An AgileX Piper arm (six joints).
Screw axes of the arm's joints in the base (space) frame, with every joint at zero. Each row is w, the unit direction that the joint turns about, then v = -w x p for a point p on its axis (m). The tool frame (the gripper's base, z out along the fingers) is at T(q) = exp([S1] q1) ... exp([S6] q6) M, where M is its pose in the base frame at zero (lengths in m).
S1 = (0, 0, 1, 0, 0, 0)
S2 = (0, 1, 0, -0.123, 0, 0)
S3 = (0, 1, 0, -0.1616, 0, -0.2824)
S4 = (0.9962, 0, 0.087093, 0, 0.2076, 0)
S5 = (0, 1, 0, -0.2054, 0, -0.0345)
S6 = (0.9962, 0, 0.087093, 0, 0.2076, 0)
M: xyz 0.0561 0 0.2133 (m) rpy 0 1.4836 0 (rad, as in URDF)
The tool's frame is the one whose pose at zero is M.
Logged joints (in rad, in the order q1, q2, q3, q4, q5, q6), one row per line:
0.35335, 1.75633, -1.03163, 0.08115, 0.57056, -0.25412
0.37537, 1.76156, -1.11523, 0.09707, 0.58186, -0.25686
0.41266, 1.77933, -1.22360, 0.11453, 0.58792, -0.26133
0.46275, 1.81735, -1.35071, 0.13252, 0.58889, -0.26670
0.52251, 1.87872, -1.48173, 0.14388, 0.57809, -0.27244
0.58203, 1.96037, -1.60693, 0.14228, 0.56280, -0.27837
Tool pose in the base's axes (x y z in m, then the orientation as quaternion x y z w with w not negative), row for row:
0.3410, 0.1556, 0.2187, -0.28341, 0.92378, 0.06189, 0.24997
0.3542, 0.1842, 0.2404, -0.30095, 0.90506, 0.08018, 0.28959
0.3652, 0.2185, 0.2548, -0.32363, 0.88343, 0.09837, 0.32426
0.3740, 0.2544, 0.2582, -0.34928, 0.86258, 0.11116, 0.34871
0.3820, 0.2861, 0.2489, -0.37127, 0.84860, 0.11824, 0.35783
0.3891, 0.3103, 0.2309, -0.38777, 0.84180, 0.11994, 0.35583
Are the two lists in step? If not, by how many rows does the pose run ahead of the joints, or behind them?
The pose runs 2 rows ahead of the joints: the pose in row i belongs to the joints in row i + 2.
